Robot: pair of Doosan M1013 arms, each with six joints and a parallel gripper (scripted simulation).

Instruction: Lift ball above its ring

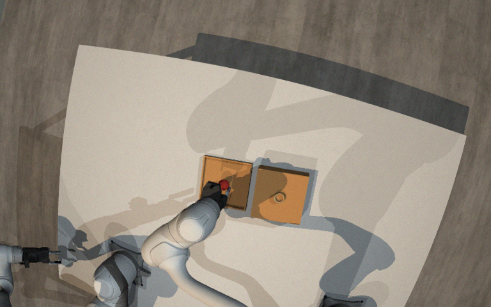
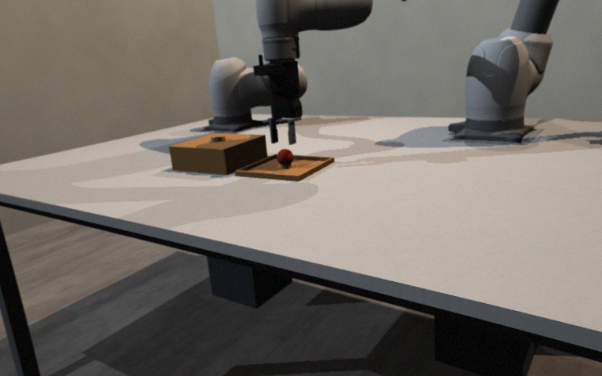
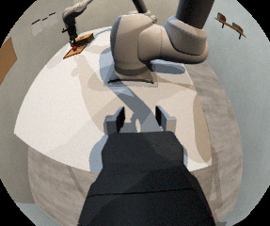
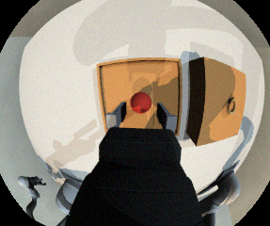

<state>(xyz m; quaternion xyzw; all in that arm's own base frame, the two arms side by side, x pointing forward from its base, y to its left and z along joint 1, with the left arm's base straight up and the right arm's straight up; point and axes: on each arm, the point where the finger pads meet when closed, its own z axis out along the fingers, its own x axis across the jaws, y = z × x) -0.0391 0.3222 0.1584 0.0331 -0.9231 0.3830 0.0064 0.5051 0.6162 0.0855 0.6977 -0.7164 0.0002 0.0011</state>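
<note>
Now: right hand 50 mm above the red ball. The rest, counted from my right hand: shallow orange tray: 80 mm below; then taller orange box: 220 mm to the right, 30 mm below, 10 mm ahead.
</note>
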